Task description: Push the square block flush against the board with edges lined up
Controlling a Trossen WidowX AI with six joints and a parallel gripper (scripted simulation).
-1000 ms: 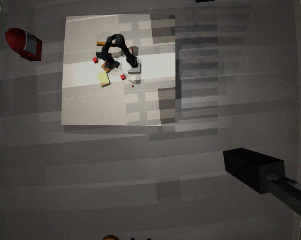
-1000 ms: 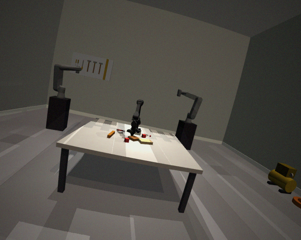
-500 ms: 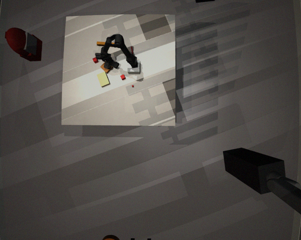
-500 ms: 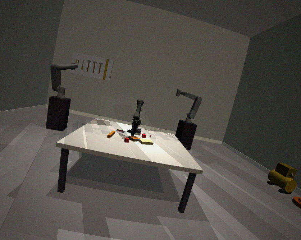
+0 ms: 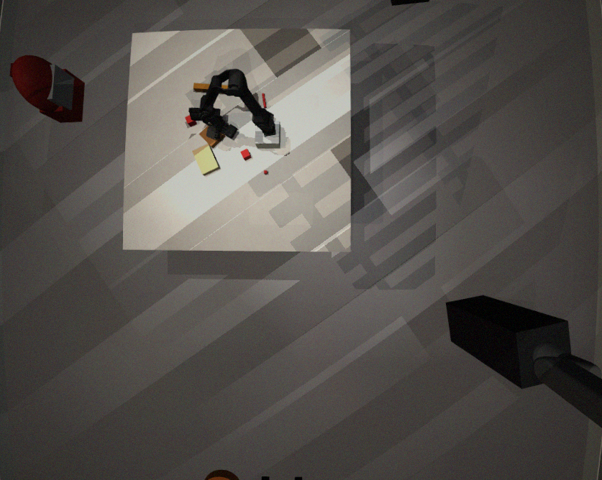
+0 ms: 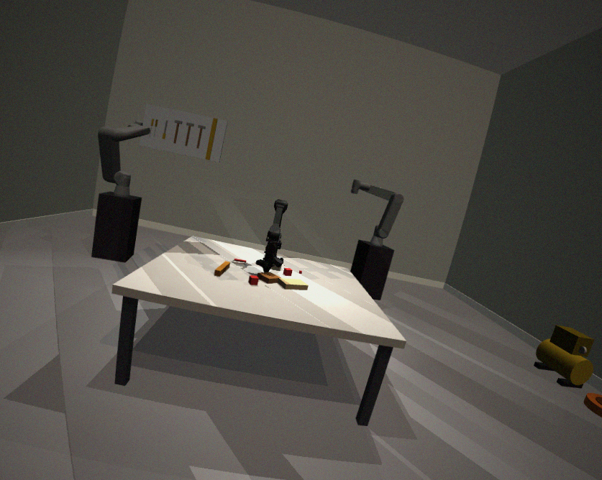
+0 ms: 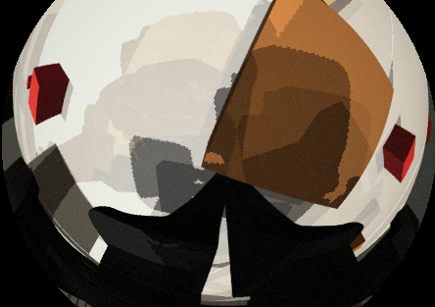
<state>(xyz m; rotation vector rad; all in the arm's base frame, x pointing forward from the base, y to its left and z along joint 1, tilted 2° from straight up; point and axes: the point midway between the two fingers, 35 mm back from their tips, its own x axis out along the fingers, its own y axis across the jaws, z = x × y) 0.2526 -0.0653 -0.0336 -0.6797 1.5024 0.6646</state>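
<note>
Right now my gripper tip is 70 mm short of the orange square block, 10 mm to the right of it and 10 mm below it. Also, from my gripper tip: tan board 140 mm to the left, 120 mm ahead, 10 mm above; orange bar 260 mm to the right, 20 mm ahead, 10 mm above; thin red bar 250 mm behind, 140 mm to the right.
</note>
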